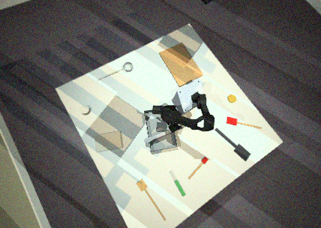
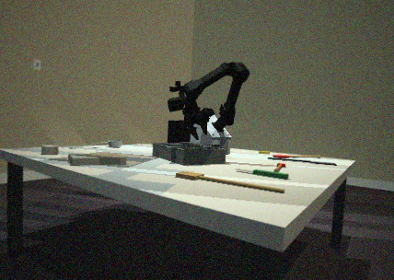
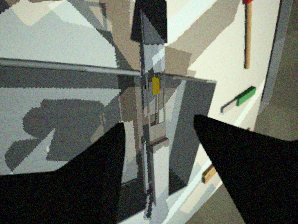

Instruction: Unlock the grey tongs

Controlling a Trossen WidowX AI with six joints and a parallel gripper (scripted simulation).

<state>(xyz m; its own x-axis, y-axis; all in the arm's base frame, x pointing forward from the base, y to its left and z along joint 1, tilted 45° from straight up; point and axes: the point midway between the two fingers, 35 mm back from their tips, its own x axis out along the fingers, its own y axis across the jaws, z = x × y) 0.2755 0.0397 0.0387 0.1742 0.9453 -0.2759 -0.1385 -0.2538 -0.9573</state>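
Now: gripper tip 30 mm above the yellow lock piece, 20 mm to the right of it and 10 mm past it. The rest, counted from my gripper tip: green tool: 330 mm to the left, 180 mm ahead, 90 mm below; then pale slab: 420 mm ahead, 180 mm to the right, 90 mm below; then roasting tin: 70 mm below, 60 mm ahead, 40 mm to the right.
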